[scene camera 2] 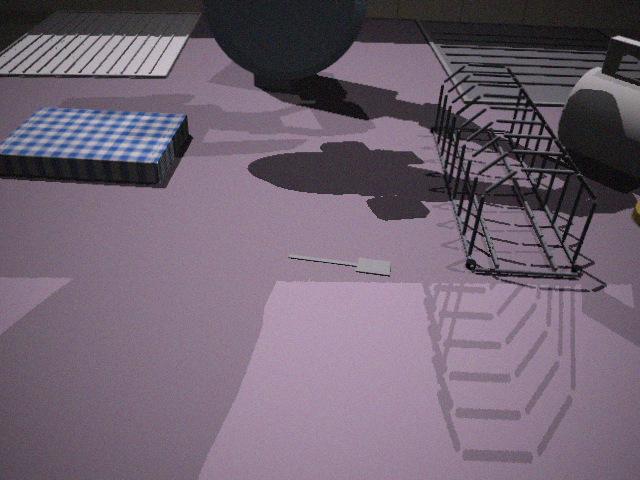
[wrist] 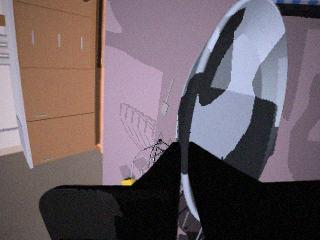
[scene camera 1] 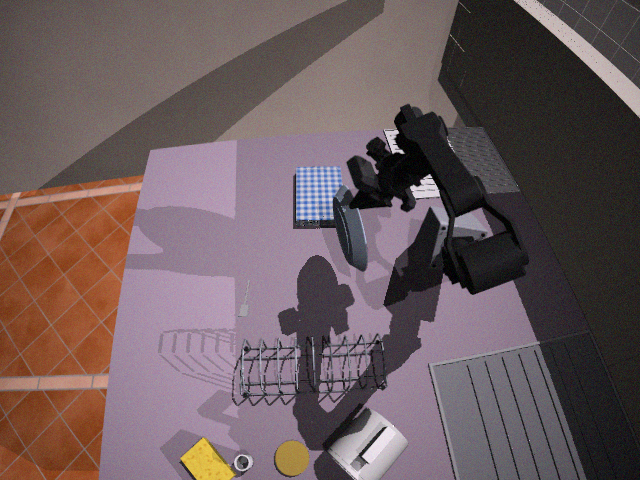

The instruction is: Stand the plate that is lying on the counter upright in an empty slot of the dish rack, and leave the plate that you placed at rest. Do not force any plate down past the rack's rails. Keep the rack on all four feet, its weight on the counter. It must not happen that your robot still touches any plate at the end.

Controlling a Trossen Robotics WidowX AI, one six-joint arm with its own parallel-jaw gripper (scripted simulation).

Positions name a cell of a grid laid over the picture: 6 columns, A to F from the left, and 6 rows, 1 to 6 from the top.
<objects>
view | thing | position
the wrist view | my gripper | D4
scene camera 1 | my gripper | D3
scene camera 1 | grey draining board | F6
</objects>
